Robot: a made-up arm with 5 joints. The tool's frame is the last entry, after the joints.
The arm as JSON. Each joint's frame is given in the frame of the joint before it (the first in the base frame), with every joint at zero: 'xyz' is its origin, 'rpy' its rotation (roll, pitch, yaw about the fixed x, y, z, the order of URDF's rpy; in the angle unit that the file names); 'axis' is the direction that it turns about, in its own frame. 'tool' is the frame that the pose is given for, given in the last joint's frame.
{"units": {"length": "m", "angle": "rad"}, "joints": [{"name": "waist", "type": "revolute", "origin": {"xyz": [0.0, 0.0, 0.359], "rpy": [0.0, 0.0, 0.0]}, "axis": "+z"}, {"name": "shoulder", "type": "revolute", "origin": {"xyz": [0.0, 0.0, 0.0], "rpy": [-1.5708, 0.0, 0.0]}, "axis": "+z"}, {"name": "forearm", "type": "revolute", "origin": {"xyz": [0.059, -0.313, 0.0], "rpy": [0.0, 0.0, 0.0]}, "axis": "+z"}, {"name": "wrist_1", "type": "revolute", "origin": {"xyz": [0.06, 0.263, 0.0], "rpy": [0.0, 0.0, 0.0]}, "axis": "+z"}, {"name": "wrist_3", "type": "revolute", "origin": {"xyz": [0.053, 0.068, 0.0], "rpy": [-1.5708, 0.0, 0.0]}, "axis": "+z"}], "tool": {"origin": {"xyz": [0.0, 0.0, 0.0], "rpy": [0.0, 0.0, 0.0]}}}
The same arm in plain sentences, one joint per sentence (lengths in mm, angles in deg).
The arm has five revolute joints in a row. What follows holds with every joint at zero, and every direction is one of the base frame's.
Joint 1 is mounted 359 mm along +z from the base frame's origin and rotates about +z.
Joint 2 is mounted at the same point as joint 1 and rotates about +y.
Joint 3 is mounted 59 mm along +x and 313 mm along +z from joint 2 and rotates about +y.
Joint 4 is mounted 60 mm along +x and 263 mm along -z from joint 3 and rotates about +y.
Joint 5 is mounted 53 mm along +x and 68 mm along -z from joint 4 and rotates about -z.
The tool frame, which is the frame that the pose is given for, is mounted at the same point as joint 5; its axes are the base frame's turned by roll 180, pitch 0 and yaw 0 deg (as in URDF: about the fixed x, then y, then z).

